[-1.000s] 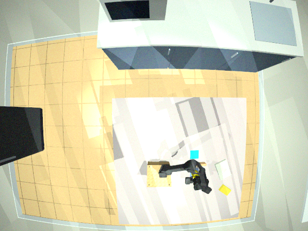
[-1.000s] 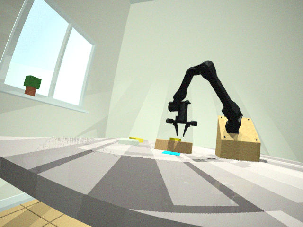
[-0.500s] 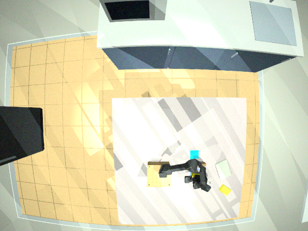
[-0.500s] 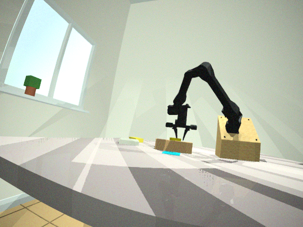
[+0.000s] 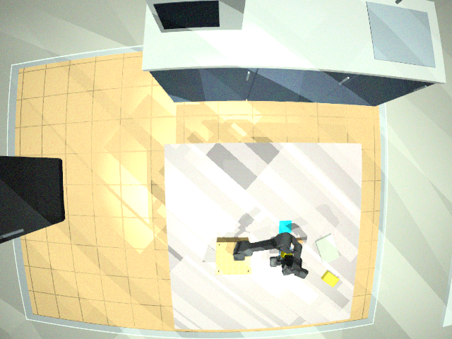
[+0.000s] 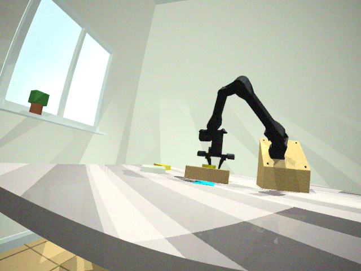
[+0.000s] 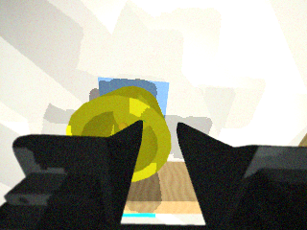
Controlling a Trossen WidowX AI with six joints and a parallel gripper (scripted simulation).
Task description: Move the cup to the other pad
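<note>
Right now the cyan pad is 3 cm ahead of my gripper tip, 18 cm to the left of it and 5 cm below it. The rest, counted from my gripper tip: yellow cup 3 cm ahead; wooden block 3 cm ahead, 9 cm to the left, 2 cm below.
</note>
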